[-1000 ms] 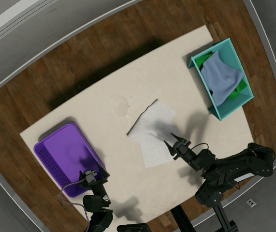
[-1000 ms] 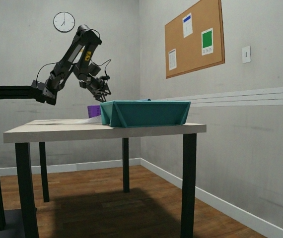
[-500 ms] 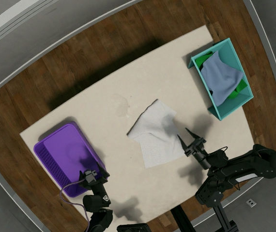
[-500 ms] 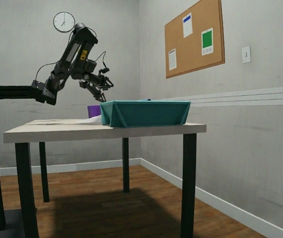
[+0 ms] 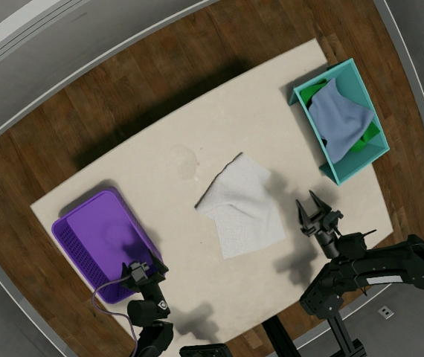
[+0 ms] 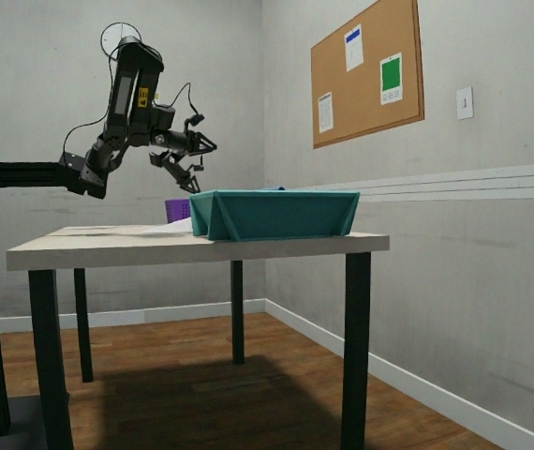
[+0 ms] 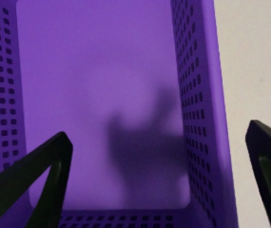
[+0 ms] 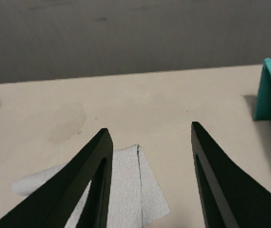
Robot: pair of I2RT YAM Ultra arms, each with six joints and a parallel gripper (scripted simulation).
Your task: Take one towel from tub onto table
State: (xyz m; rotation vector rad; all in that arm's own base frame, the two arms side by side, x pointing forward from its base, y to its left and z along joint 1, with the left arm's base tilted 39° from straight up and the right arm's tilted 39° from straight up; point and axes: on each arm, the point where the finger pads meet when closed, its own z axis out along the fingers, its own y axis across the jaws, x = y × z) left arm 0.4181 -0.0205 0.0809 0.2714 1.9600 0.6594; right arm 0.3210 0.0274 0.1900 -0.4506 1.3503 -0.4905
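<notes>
Now: left hand 5 cm short of the purple basket, 8 cm to the right of it and 10 cm above it. From my left hand the other things lie so: teal tub: 1 cm ahead, 81 cm to the right, 10 cm below.
</notes>
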